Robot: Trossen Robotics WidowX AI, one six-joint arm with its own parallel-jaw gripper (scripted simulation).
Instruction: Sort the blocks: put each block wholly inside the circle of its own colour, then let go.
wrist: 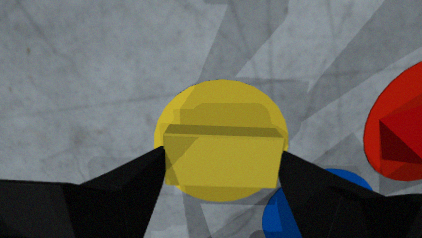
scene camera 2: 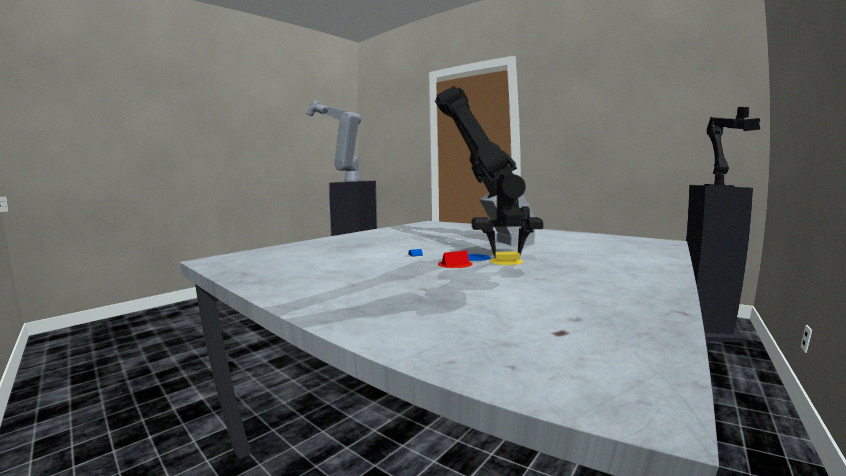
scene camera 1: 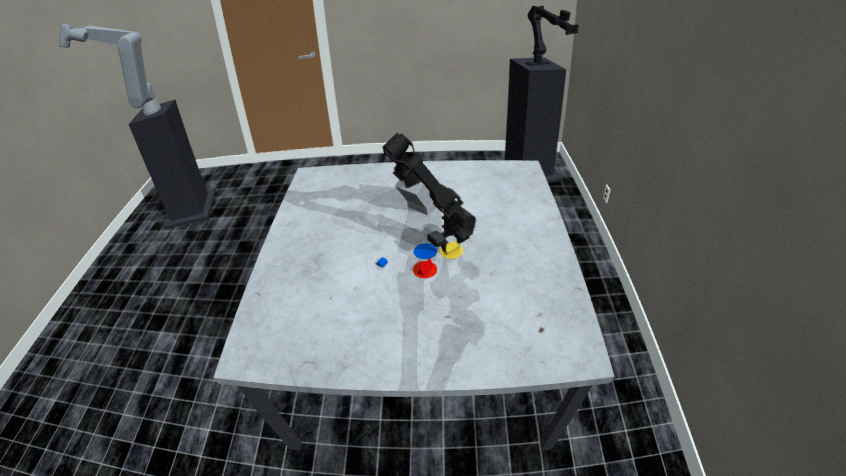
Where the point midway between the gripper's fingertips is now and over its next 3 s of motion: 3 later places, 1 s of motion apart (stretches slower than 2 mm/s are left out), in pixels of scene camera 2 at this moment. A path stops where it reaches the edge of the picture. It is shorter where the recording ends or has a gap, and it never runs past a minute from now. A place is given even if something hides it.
The gripper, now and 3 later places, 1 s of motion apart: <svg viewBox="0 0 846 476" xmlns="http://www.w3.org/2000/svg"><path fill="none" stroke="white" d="M506 255L509 232L488 216L414 216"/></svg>
